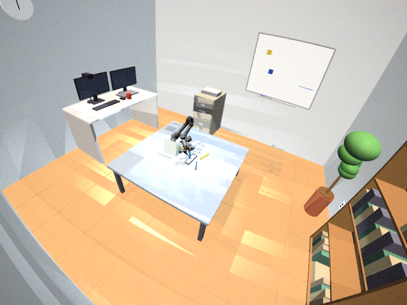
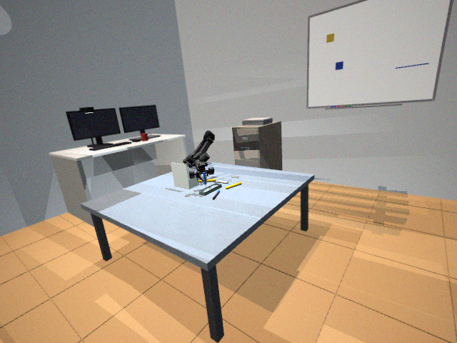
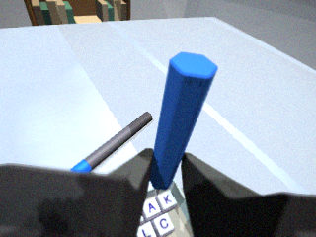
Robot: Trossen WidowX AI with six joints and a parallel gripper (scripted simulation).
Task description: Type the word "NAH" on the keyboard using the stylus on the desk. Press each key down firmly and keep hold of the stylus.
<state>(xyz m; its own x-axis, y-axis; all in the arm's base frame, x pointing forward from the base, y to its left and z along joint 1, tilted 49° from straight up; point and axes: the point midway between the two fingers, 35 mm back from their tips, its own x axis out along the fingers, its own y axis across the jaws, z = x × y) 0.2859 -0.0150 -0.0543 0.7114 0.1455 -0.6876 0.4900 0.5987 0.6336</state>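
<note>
The dark pen is 100 mm below my gripper tip, 80 mm ahead of it and 40 mm to the left of it. The rest, counted from my gripper tip: N key: 140 mm to the left, 90 mm below, 20 mm behind; yellow pencil: 210 mm to the left, 100 mm below, 90 mm ahead; blue stylus: 20 mm below.
</note>
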